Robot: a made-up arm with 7 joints. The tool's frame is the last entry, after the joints.
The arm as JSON. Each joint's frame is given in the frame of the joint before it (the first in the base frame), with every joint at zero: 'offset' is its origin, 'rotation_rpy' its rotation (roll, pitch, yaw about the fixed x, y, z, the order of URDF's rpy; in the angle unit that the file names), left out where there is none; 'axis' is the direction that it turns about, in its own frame. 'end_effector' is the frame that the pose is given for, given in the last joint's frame.
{
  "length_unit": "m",
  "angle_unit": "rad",
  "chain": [
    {
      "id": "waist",
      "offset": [
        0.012,
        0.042,
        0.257
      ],
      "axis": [
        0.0,
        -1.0,
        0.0
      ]
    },
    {
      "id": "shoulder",
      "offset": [
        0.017,
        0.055,
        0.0
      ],
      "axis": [
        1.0,
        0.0,
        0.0
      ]
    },
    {
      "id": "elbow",
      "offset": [
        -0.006,
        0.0,
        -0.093
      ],
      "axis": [
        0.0,
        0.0,
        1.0
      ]
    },
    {
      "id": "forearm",
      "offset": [
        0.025,
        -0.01,
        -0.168
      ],
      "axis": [
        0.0,
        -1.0,
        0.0
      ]
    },
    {
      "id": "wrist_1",
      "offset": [
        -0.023,
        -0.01,
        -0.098
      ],
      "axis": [
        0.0,
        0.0,
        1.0
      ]
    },
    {
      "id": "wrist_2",
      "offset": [
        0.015,
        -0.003,
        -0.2
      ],
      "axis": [
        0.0,
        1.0,
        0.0
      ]
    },
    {
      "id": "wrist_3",
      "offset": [
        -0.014,
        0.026,
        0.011
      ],
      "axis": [
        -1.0,
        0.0,
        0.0
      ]
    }
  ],
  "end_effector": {
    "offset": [
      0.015,
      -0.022,
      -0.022
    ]
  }
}
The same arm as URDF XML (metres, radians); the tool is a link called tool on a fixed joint. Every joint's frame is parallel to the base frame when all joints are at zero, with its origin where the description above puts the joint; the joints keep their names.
<robot name="arm">
<joint name="waist" type="continuous"><parent link="base_link"/><child link="link1"/><origin xyz="0.0120 0.0420 0.2570" rpy="0.0000 0.0000 0.0000"/><axis xyz="0 -1 0"/></joint>
<joint name="shoulder" type="continuous"><parent link="link1"/><child link="link2"/><origin xyz="0.0170 0.0550 0.0000" rpy="0.0000 0.0000 0.0000"/><axis xyz="1 0 0"/></joint>
<joint name="elbow" type="continuous"><parent link="link2"/><child link="link3"/><origin xyz="-0.0060 0.0000 -0.0930" rpy="0.0000 0.0000 0.0000"/><axis xyz="0 0 1"/></joint>
<joint name="forearm" type="continuous"><parent link="link3"/><child link="link4"/><origin xyz="0.0250 -0.0100 -0.1680" rpy="0.0000 0.0000 0.0000"/><axis xyz="0 -1 0"/></joint>
<joint name="wrist_1" type="continuous"><parent link="link4"/><child link="link5"/><origin xyz="-0.0230 -0.0100 -0.0980" rpy="0.0000 0.0000 0.0000"/><axis xyz="0 0 1"/></joint>
<joint name="wrist_2" type="continuous"><parent link="link5"/><child link="link6"/><origin xyz="0.0150 -0.0030 -0.2000" rpy="0.0000 0.0000 0.0000"/><axis xyz="0 1 0"/></joint>
<joint name="wrist_3" type="continuous"><parent link="link6"/><child link="link7"/><origin xyz="-0.0140 0.0260 0.0110" rpy="0.0000 0.0000 0.0000"/><axis xyz="-1 0 0"/></joint>
<joint name="tool_joint" type="fixed"><parent link="link7"/><child link="tool"/><origin xyz="0.0150 -0.0220 -0.0220" rpy="0.0000 0.0000 0.0000"/></joint>
<link name="base_link"/>
<link name="link1"/>
<link name="link2"/>
<link name="link3"/>
<link name="link4"/>
<link name="link5"/>
<link name="link6"/>
<link name="link7"/>
<link name="tool"/>
</robot>

